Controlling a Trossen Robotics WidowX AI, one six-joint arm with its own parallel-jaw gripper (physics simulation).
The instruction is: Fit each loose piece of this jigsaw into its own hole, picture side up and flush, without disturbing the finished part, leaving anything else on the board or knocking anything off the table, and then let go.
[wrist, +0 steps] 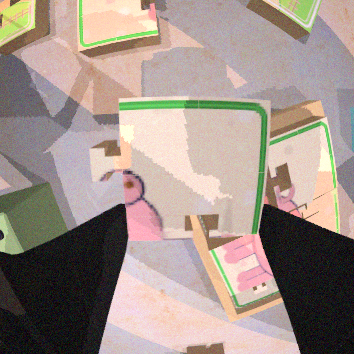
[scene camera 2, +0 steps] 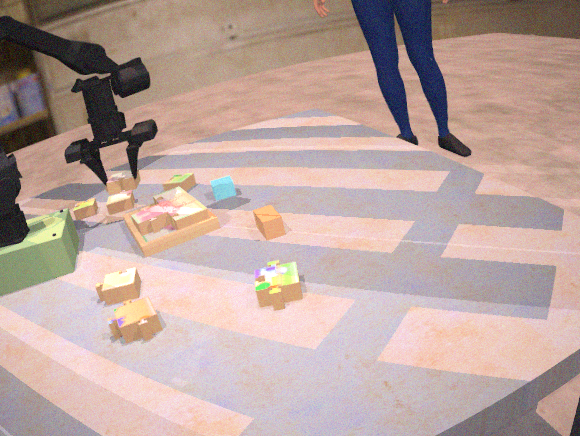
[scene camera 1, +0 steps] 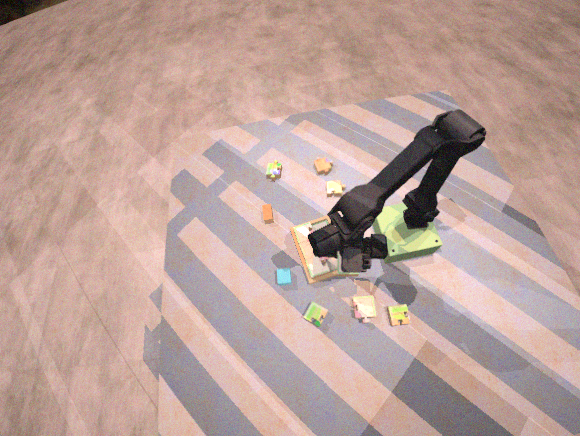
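Observation:
My gripper (scene camera 2: 120, 179) (wrist: 194, 214) is shut on a pale corner piece (scene camera 2: 121, 185) (wrist: 200, 150) with a green border line and part of a pink figure. The piece is picture side up, above the table near the board. The board (scene camera 1: 302, 252) (scene camera 2: 180, 239) (wrist: 219, 277) has a wooden rim and pink picture parts in it; the arm hides part of it in scene camera 1. A pale loose piece (scene camera 1: 364, 307) (scene camera 2: 120, 201) (wrist: 117, 22) and two green ones (scene camera 1: 315, 314) (scene camera 2: 179, 181), (scene camera 1: 399, 315) (scene camera 2: 85, 208) lie near the board.
A cyan block (scene camera 1: 283, 276) (scene camera 2: 223, 188) and an orange block (scene camera 1: 267, 213) (scene camera 2: 270, 222) stand beside the board. A multicoloured piece (scene camera 1: 274, 170) (scene camera 2: 278, 284), an orange piece (scene camera 1: 323, 165) (scene camera 2: 135, 318) and a yellow piece (scene camera 1: 334, 188) (scene camera 2: 120, 286) lie farther off. The arm's green base (scene camera 1: 412, 247) is near.

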